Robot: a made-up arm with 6 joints.
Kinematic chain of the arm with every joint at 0, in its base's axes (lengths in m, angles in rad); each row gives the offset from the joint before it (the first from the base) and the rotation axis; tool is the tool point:
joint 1: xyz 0 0 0.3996 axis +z
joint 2: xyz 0 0 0 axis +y
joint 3: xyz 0 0 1.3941 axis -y
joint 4: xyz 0 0 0 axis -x
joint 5: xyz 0.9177 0 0 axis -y
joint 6: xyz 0 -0.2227 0 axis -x
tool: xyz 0 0 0
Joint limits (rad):
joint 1: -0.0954..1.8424
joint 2: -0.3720..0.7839
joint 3: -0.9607..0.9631
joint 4: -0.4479..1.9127
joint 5: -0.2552..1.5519
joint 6: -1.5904..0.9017
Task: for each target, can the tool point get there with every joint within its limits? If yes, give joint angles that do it. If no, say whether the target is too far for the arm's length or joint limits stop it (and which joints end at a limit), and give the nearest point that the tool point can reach.
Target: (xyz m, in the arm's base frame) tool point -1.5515 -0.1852 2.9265
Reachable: no: too far | nearest point -0.5054 -0.0603 2.6427 | short by 1.091 m
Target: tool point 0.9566 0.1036 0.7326
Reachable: yes | joints 0.3343 0.5110 -0.7187 -0.2459 0.6834 -0.2564
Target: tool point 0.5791 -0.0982 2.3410
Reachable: yes | joints 0.0775 -0.1281 0.3294 0.8752 0.3589 -0.7689
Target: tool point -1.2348 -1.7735 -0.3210
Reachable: no: joint limits stop it (at a limit: joint 1, joint 2, joint 3, joint 4) | nearest point 0.1829 -0.2192 1.1086 | short by 2.544 m
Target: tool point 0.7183 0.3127 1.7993
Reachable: yes | joints 0.6943 -0.1196 -0.0603 -0.1757 0.1511 -0.3940
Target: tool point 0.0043 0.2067 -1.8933
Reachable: no: joint limits stop it (at a limit: joint 2, joint 4) | nearest point 0.0165 0.7953 0.4894 | short by 2.454 m
